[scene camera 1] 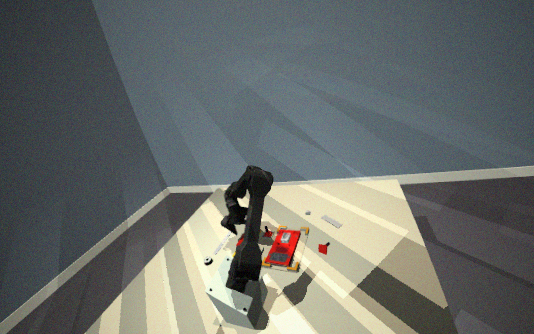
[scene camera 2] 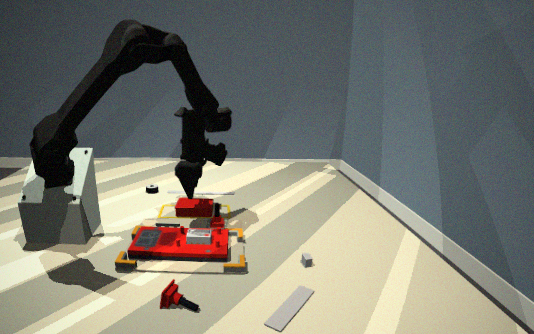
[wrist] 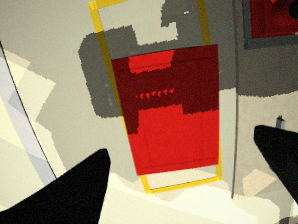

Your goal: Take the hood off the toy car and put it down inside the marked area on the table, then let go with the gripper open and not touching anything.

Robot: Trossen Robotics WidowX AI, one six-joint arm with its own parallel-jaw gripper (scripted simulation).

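Observation:
My gripper's open and there's nothing held in it, and you'd see that gripper in the wrist view too. There's a red toy car in view as well.

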